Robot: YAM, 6 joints.
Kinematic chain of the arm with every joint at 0, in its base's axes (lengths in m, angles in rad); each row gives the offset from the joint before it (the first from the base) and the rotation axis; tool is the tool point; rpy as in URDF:
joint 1: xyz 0 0 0.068 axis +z
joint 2: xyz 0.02 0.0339 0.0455 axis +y
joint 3: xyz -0.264 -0.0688 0 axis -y
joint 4: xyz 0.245 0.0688 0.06 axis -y
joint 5: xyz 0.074 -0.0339 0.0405 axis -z
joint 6: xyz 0.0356 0 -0.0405 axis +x
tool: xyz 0 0 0 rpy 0 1.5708 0
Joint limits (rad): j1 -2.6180..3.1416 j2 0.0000..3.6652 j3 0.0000..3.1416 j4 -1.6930..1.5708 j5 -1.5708..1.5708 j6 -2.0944..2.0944
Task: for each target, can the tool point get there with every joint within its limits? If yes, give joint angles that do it. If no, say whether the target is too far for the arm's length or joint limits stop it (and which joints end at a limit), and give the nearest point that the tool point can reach.
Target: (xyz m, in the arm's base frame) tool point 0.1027 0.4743 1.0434
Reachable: no: too far | nearest point 0.0635 0.2933 0.6732 | short by 0.414 m
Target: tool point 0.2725 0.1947 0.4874
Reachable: yes | joints 0.5717 1.5983 1.9652 -0.6933 -0.4746 0.1207
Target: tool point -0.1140 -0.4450 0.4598
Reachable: yes | joints -1.7586 2.1369 2.5185 -0.6315 0.9463 -0.0563
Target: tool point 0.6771 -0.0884 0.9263
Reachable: no: too far | nearest point 0.4120 -0.0538 0.5985 | short by 0.423 m
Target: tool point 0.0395 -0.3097 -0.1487
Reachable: yes | joints -1.3484 3.0631 1.6791 -1.1508 0.9908 0.0265
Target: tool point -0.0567 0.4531 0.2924
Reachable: yes | joints 1.7178 1.9630 1.3253 0.9439 0.2926 0.5492
